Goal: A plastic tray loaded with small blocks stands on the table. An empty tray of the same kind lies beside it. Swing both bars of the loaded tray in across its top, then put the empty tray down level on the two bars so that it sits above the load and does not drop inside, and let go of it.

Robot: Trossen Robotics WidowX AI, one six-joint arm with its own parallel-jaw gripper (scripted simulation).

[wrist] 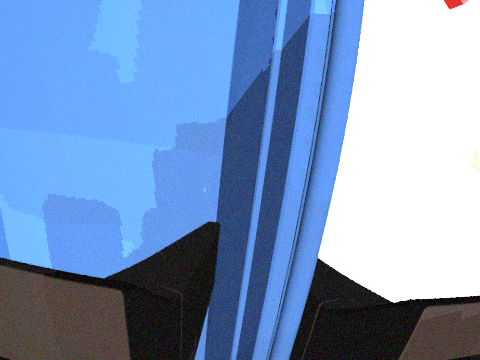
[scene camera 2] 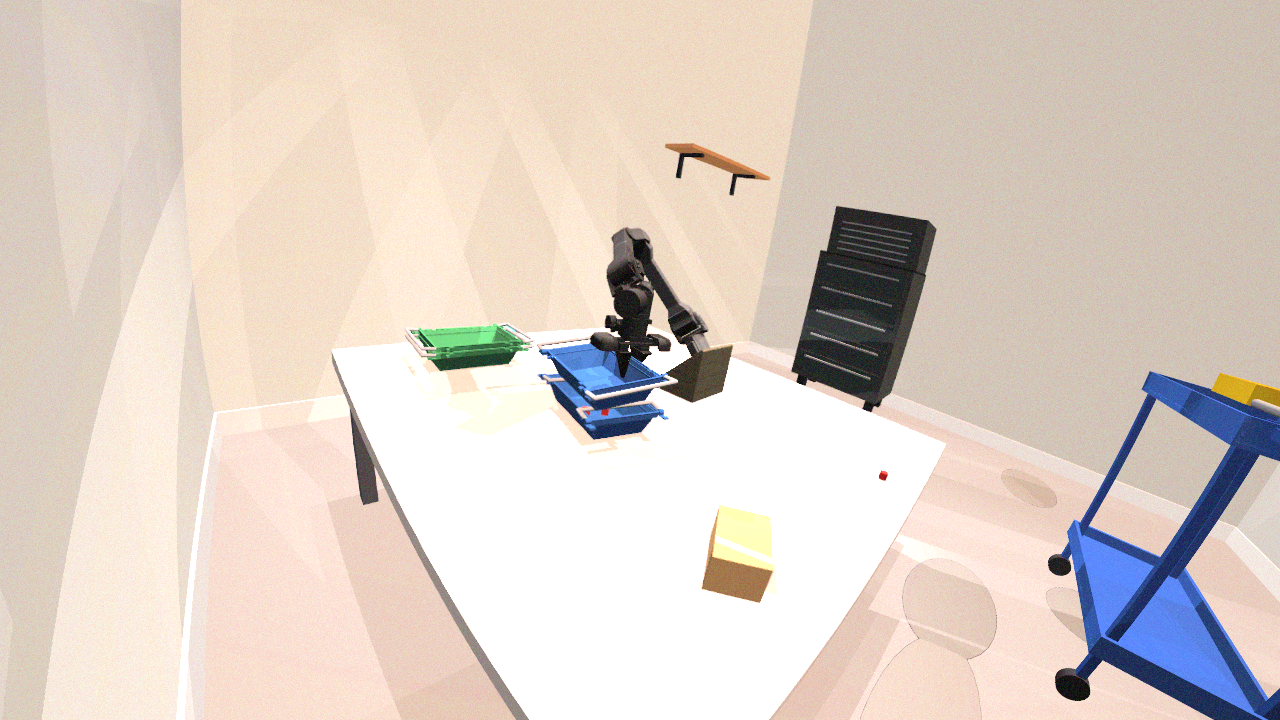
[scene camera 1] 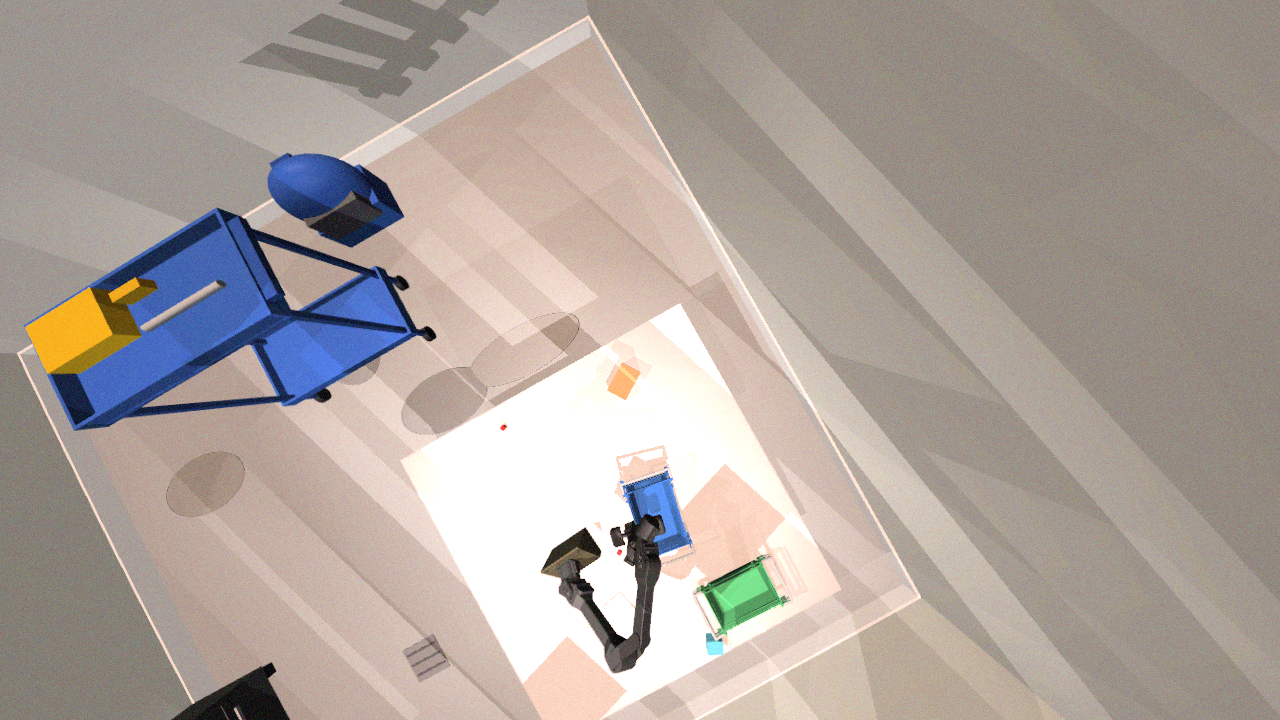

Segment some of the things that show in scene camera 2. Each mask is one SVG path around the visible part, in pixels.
My gripper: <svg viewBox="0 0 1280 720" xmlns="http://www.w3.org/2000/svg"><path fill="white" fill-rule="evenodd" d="M650 314L638 314L631 318L622 317L623 319L617 319L616 315L606 315L604 326L606 329L610 329L610 333L593 332L590 336L589 343L598 350L615 352L622 378L625 377L631 356L642 363L649 355L652 355L652 352L649 351L650 346L657 346L660 352L670 352L670 339L660 334L646 335L648 324L652 324L652 320L649 319Z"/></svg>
A tan box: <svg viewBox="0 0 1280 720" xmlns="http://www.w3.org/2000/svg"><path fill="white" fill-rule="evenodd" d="M719 505L716 520L713 523L710 534L702 590L760 603L774 571L771 516Z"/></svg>
